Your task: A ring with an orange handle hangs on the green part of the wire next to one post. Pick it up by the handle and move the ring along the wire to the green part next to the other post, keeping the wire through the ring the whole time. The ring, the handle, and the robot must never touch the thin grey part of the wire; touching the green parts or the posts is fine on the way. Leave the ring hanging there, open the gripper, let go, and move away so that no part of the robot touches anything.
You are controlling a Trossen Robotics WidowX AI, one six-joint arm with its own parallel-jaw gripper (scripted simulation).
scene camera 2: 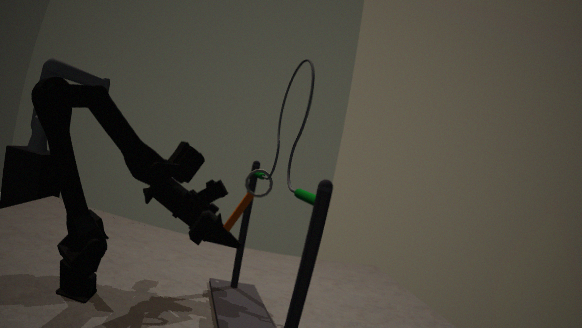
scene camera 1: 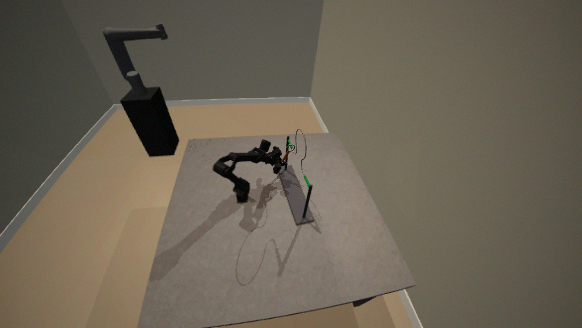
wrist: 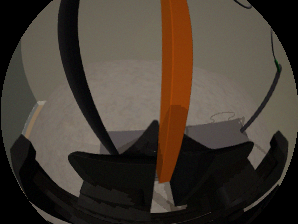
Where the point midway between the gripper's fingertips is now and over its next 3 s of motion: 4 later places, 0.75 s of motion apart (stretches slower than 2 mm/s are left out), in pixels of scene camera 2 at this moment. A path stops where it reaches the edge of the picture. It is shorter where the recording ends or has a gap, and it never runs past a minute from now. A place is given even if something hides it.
My gripper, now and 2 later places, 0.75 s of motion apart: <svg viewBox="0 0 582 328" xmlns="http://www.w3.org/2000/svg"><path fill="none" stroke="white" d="M239 246L221 234L208 223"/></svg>
